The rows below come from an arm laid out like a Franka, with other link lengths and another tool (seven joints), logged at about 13 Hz.
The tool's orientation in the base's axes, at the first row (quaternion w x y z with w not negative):
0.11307, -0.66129, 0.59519, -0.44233
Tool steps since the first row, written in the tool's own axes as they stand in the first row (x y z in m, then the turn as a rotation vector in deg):
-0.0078, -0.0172, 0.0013, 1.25, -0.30, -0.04
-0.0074, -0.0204, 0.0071, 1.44, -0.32, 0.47
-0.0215, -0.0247, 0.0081, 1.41, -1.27, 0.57
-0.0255, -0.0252, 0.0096, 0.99, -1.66, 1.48
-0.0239, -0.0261, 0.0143, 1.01, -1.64, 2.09
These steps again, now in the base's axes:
0.0135, 0.0110, 0.0074, 0.05, -1.01, 0.79
0.0199, 0.0093, 0.0063, 0.41, -1.37, 0.59
0.0249, 0.0226, 0.0023, 1.14, -1.13, 1.16
0.0268, 0.0257, 0.0000, 2.11, -0.99, 0.71
0.0306, 0.0228, -0.0015, 2.53, -1.25, 0.34

